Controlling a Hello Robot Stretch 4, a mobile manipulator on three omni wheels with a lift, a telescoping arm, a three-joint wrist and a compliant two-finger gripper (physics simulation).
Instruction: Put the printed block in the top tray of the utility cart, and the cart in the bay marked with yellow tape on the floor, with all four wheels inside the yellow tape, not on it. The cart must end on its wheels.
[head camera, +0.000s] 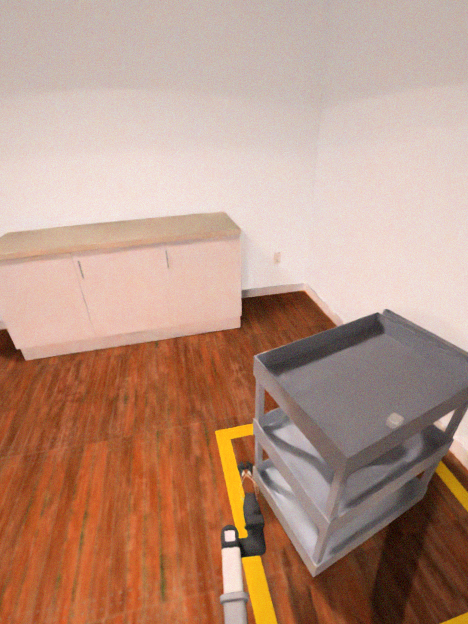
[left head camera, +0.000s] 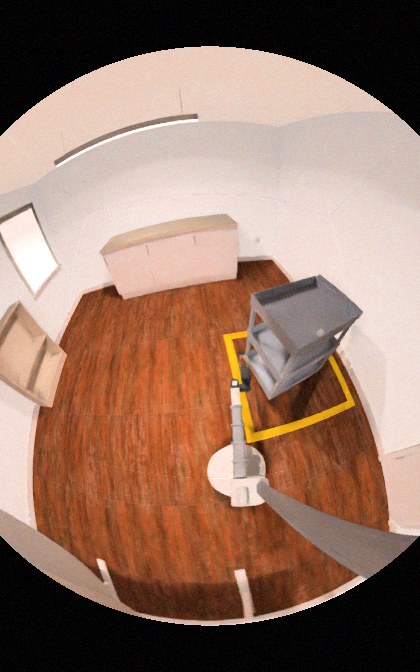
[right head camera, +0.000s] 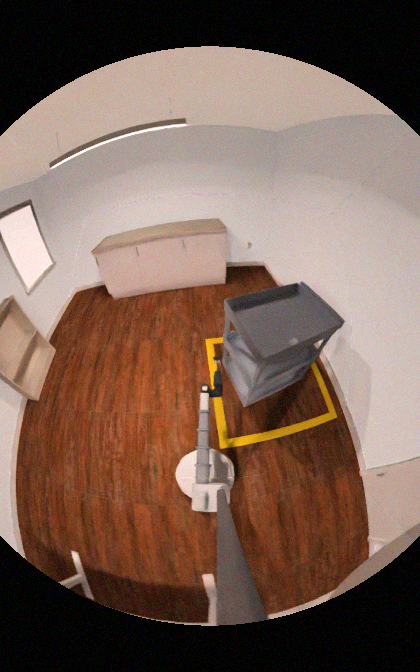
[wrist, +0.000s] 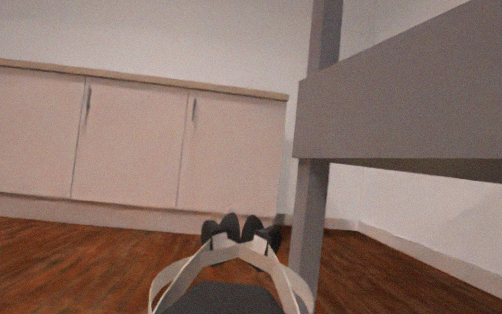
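The grey three-tier utility cart stands upright, turned at an angle to the yellow tape bay. Its wheels are hidden, so I cannot tell where they are relative to the tape. The small pale block lies in the top tray near its near edge. My gripper is shut and empty, close beside the cart's left side, near the left tape strip. In the wrist view a corner post stands just right of the fingers. Contact cannot be told.
A long white cabinet stands along the far wall. The right wall is close behind the cart. An open wooden shelf is at the left. My telescoping arm extends along the bay's left side.
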